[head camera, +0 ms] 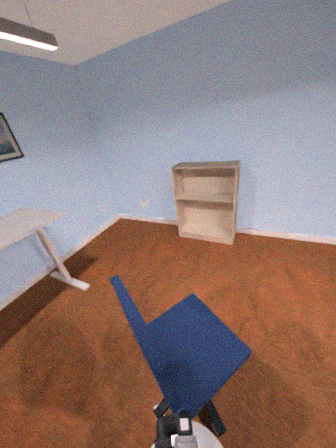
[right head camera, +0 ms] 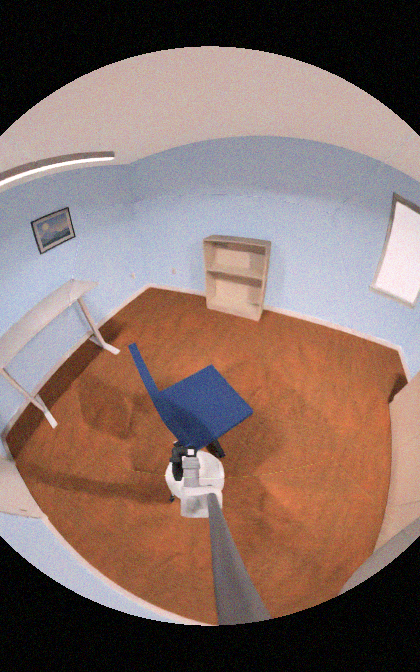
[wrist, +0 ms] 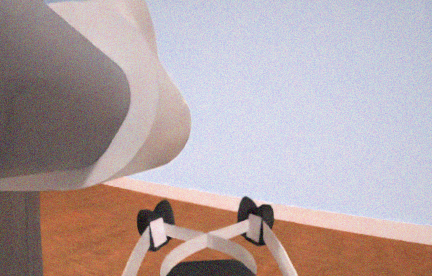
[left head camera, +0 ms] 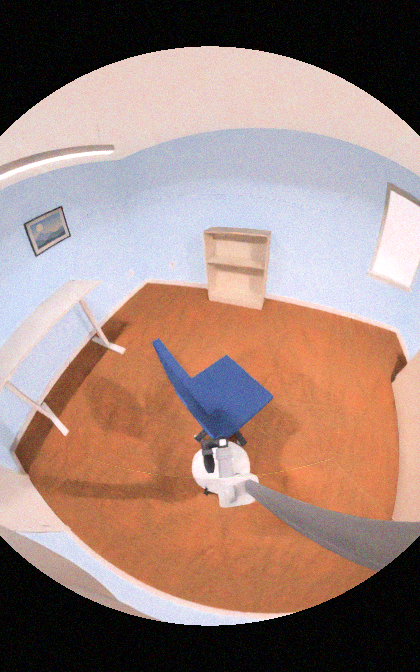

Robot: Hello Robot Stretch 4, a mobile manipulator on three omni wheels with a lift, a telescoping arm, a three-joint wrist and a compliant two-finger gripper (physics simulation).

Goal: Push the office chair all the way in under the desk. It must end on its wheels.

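Frame: origin at the robot's base, x ahead, y left, z up, level; millimetres.
Seen in the pictures: gripper, fingertip midpoint: (wrist: 205, 214).
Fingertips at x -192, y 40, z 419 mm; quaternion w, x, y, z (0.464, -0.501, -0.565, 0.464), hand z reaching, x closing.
A point is followed by its place in that frame.
The office chair (head camera: 200, 345) @(x 422, y -145, z 430 mm) (left head camera: 232, 392) (right head camera: 212, 400) has a blue seat and a blue backrest, and looks upright. The backrest is on the side towards the desk, and the seat points away from it. Parts of its dark legs show; its wheels are mostly hidden. The pale desk (head camera: 25, 225) @(x 1270, y 1243, z 911 mm) (left head camera: 45, 317) (right head camera: 40, 315) stands at the left along the wall, with floor between it and the chair. My gripper (wrist: 205, 214) @(x -192, y 40, z 419 mm) is open and empty, its two dark fingertips apart in the wrist view. In the head views my wrist is right by the chair's near corner.
A low bookshelf (head camera: 206, 165) @(x 2067, y -528, z 1021 mm) (left head camera: 237, 231) (right head camera: 237, 241) stands against the far wall beyond the chair. A pale cabinet (left head camera: 407, 435) (right head camera: 404, 450) is at the right edge. The desk's foot (head camera: 75, 284) (left head camera: 112, 346) (right head camera: 107, 348) reaches out over the floor.
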